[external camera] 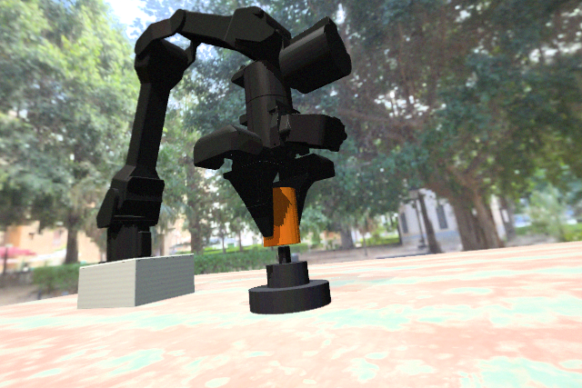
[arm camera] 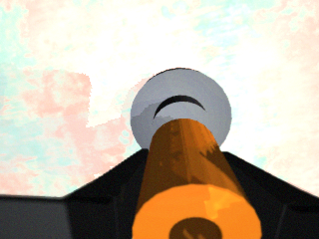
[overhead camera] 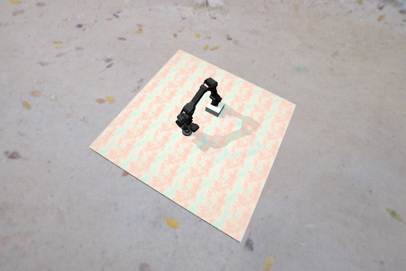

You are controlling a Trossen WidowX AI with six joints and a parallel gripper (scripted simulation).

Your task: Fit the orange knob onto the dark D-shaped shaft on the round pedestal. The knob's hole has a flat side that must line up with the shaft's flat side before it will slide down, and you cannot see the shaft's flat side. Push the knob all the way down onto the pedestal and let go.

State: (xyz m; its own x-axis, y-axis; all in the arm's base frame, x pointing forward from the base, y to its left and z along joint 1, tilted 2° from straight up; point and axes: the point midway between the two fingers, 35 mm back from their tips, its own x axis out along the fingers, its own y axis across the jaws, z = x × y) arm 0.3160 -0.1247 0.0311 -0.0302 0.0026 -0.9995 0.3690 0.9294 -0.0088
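Now: the orange knob 2 cm above my gripper tip. Also, from my gripper tip: round pedestal 4 cm below.
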